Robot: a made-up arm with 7 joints. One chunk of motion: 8 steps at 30 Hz.
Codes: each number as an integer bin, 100 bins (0 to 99) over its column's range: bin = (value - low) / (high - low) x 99, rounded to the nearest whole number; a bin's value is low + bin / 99 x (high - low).
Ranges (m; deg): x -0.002..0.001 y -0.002..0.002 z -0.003..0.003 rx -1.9..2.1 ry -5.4..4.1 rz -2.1..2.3
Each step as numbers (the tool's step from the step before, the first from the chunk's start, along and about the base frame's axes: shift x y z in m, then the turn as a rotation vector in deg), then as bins.
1 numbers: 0.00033 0.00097 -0.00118 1.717 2.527 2.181
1 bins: 77 74 30 90 83 96
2 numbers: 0.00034 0.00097 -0.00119 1.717 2.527 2.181
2 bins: 77 74 30 90 83 96
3 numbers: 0.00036 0.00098 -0.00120 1.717 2.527 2.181
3 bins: 78 74 30 90 83 96
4 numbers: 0.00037 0.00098 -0.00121 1.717 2.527 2.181
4 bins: 78 74 30 90 83 96
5 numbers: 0.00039 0.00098 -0.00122 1.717 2.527 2.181
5 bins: 79 74 29 90 83 96
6 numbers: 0.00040 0.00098 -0.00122 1.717 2.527 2.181
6 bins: 79 74 29 90 83 96
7 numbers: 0.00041 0.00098 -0.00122 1.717 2.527 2.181
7 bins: 80 74 29 90 83 96
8 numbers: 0.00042 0.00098 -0.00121 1.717 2.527 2.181
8 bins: 80 74 30 90 83 96
